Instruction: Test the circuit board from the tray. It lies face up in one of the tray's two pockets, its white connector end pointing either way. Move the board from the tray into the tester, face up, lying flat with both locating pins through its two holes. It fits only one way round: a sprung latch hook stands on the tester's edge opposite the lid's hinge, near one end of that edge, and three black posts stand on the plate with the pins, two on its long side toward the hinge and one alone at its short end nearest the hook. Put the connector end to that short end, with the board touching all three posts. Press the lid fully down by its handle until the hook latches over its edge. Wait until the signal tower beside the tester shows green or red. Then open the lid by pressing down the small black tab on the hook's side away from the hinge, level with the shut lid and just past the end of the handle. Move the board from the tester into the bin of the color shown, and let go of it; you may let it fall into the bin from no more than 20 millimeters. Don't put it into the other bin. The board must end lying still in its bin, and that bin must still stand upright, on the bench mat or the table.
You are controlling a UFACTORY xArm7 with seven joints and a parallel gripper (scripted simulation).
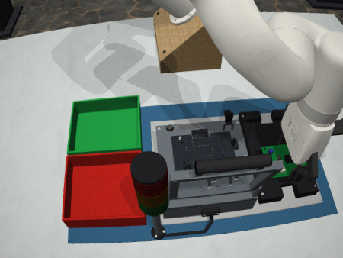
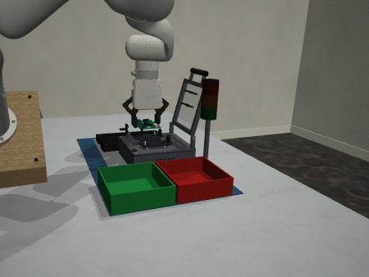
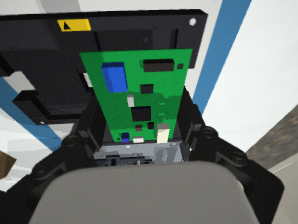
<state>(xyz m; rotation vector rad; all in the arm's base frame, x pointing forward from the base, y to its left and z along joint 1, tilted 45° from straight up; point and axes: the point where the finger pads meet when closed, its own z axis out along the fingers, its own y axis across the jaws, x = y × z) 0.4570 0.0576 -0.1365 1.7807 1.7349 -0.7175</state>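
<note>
Right now my hand is 4 cm past the tester plate and 16 cm to the left of it. Also, from my hand: tester lid 8 cm ahead, 17 cm to the right, 11 cm above; then latch hook 11 cm behind, 11 cm to the right, 1 cm above; then green circuit board right at my hand.
</note>
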